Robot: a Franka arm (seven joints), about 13 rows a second.
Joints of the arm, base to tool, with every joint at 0 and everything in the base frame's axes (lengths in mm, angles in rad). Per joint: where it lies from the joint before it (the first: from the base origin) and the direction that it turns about. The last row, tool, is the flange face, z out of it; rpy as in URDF.
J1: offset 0 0 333 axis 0 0 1
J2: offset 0 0 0 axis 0 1 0
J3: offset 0 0 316 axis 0 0 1
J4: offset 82.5 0 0 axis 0 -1 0
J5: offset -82.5 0 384 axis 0 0 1
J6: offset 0 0 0 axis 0 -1 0
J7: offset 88 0 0 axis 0 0 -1
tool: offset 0 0 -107 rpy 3.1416 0 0
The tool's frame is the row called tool.
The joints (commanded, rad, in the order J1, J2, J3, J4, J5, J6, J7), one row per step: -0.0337, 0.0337, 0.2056, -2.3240, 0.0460, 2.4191, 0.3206; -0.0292, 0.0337, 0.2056, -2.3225, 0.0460, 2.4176, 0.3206; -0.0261, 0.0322, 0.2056, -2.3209, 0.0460, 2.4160, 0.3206; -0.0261, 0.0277, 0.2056, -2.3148, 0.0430, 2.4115, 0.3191; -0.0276, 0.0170, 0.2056, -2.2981, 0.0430, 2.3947, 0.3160; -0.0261, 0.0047, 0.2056, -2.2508, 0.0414, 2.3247, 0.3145; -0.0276, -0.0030, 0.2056, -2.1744, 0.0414, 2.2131, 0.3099; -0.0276, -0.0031, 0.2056, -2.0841, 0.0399, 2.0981, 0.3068; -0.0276, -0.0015, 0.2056, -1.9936, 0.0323, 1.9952, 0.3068; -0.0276, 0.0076, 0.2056, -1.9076, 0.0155, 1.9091, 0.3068
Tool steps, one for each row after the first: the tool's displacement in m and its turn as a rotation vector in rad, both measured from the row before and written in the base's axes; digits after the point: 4 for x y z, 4 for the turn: -0.0001, 0.0024, 0.0005, 0.0000, 0.0000, 0.0045; 0.0000, 0.0016, 0.0013, 0.0000, -0.0015, 0.0032; 0.0014, 0.0003, 0.0045, -0.0019, -0.0065, 0.0037; 0.0034, -0.0001, 0.0111, 0.0000, -0.0107, 0.0021; 0.0061, 0.0023, 0.0204, -0.0037, 0.0100, 0.0063; 0.0085, 0.0014, 0.0280, -0.0040, 0.0271, 0.0068; 0.0091, 0.0022, 0.0312, -0.0033, 0.0242, 0.0078; 0.0077, 0.0014, 0.0324, -0.0072, 0.0128, 0.0067; 0.0071, 0.0001, 0.0283, -0.0143, 0.0065, 0.0082
